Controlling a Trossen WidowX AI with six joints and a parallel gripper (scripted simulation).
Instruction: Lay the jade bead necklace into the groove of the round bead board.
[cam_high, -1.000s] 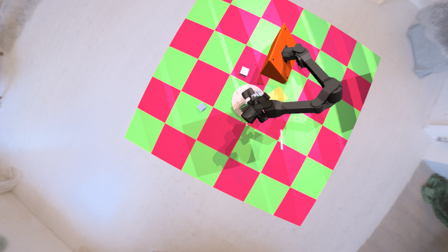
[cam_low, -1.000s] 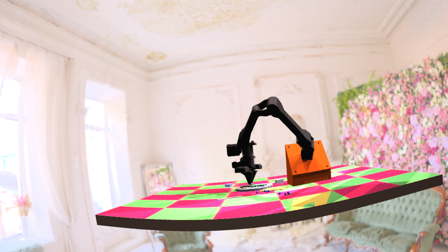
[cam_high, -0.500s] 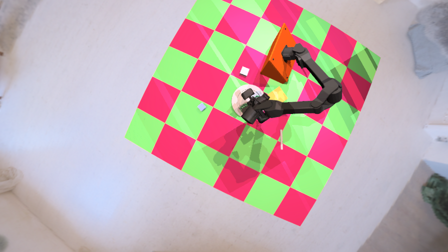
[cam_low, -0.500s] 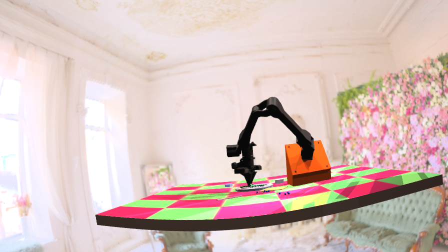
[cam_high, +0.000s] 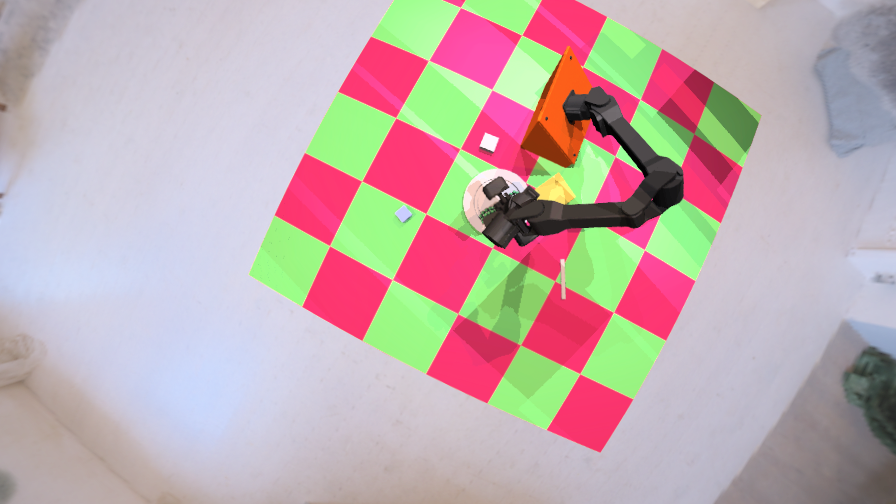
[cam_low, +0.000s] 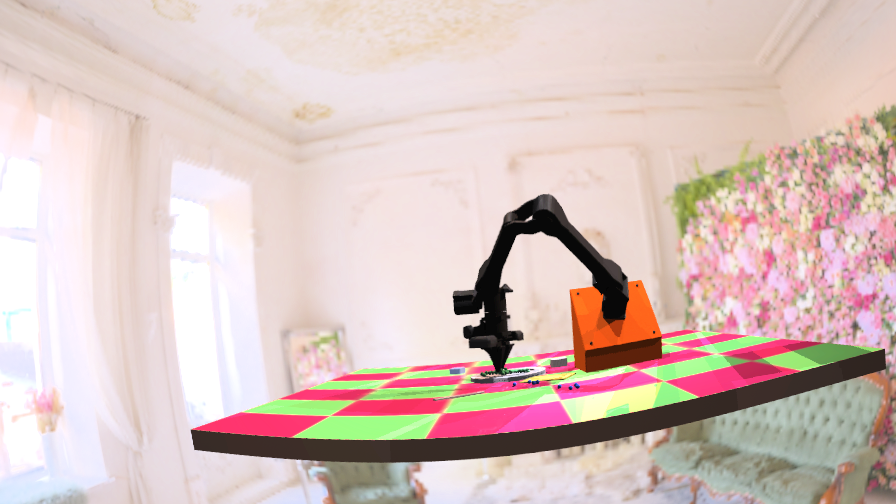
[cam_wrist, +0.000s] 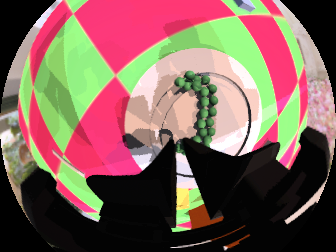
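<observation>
Right now the round bead board is 40 mm to the right of my gripper tip, 20 mm behind it and 10 mm below it. From my gripper tip the other things lie so: white cube (160 mm behind, 150 mm to the right, 10 mm below); then thin white stick (250 mm to the left, 60 mm ahead, 20 mm below); then yellow patch (130 mm behind, 90 mm to the left, 20 mm below).
</observation>
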